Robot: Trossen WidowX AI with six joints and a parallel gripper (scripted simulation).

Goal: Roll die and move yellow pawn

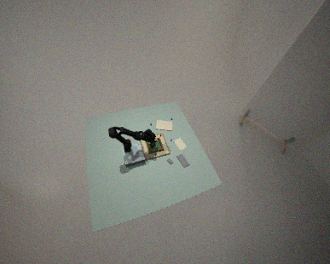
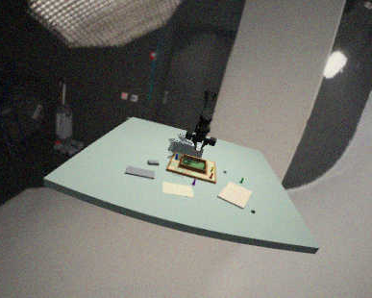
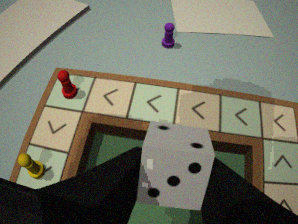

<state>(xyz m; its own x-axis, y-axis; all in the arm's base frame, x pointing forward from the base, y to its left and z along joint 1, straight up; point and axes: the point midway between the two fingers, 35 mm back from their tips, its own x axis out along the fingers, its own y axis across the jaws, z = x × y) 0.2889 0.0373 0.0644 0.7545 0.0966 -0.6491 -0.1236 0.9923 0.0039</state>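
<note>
Right now my gripper tip is right at the white die. The rest, counted from my gripper tip: blue pawn 12 cm to the right, 9 cm below, 3 cm behind; tray 11 cm below, 1 cm behind; red pawn 12 cm to the left, 9 cm below, 8 cm ahead.
</note>
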